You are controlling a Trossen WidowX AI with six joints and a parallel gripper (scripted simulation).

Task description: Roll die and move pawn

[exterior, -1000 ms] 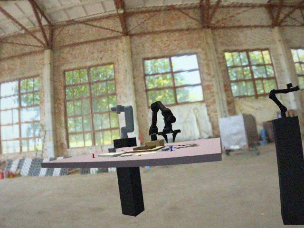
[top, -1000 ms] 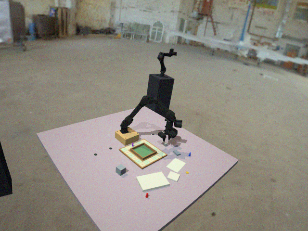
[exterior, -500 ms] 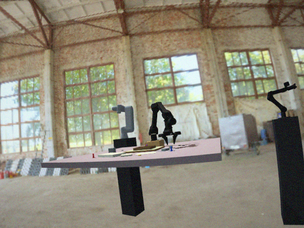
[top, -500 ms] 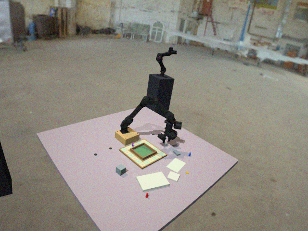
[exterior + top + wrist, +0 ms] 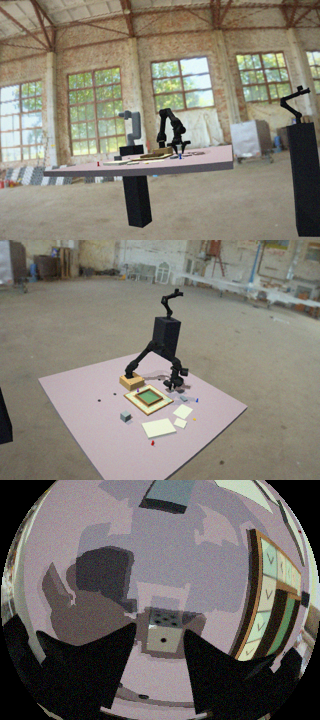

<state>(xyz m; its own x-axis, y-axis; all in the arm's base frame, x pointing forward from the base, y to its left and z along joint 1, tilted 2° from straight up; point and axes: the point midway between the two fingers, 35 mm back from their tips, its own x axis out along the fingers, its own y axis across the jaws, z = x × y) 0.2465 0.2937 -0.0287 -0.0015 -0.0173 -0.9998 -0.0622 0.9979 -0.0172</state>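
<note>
The purple pawn lies 90 mm behind my gripper tip, 290 mm to the right of it and 10 mm above it. From my gripper tip the other things lie so: yellow token 370 mm ahead, 70 mm to the right, 10 mm below; then blue pawn 210 mm ahead, 100 mm to the left; then white die right at my gripper tip.
</note>
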